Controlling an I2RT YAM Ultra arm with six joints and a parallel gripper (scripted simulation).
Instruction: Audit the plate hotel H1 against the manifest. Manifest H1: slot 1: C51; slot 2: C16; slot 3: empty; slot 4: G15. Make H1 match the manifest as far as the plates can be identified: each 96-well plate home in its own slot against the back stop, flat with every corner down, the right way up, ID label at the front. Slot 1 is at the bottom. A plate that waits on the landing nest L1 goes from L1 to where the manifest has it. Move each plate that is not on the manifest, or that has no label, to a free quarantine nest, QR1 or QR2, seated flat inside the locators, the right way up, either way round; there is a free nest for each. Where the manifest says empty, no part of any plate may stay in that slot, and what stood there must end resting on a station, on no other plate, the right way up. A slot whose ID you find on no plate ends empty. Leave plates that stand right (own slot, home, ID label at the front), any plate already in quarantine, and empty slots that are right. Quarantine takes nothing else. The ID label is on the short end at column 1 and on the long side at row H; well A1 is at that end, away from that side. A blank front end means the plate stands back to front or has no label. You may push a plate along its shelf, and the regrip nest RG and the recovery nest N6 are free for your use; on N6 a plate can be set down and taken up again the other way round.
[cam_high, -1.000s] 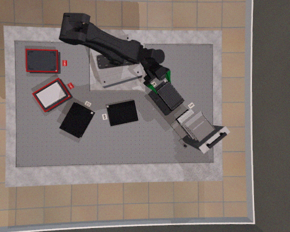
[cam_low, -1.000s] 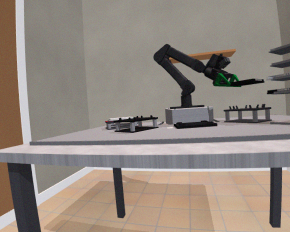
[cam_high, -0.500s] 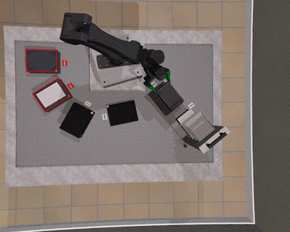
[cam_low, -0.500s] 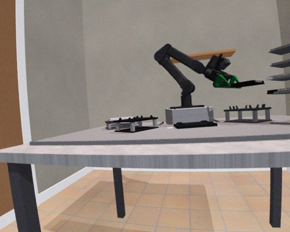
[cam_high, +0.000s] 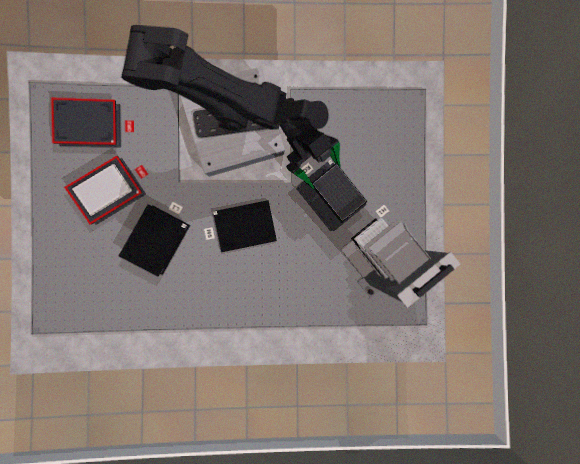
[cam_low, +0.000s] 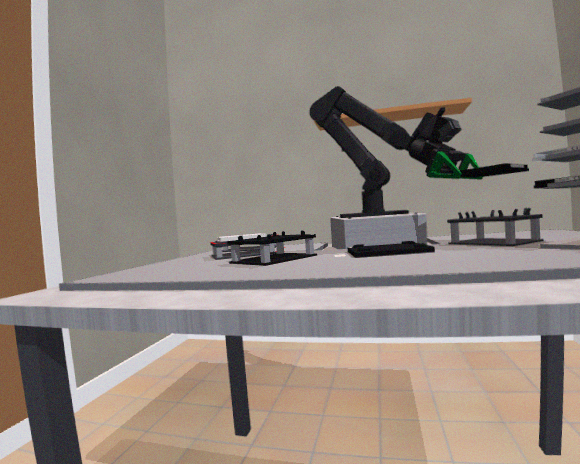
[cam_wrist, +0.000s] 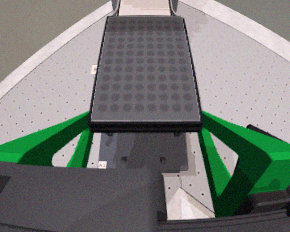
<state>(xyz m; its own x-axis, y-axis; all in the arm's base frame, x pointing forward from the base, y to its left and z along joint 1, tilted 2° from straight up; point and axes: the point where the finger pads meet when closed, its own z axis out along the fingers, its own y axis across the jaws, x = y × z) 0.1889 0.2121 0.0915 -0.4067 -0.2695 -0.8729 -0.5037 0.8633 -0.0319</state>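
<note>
Right now the regrip nest RG is 50 mm ahead of my hand, 30 mm to the left of it and 110 mm below it. The rest, counted from my hand: recovery nest N6 (90 mm ahead, 230 mm to the right, 160 mm below); then H1 tag (110 mm ahead, 180 mm to the left, 160 mm below); then landing nest L1 (90 mm ahead, 480 mm to the right, 120 mm below).
</note>
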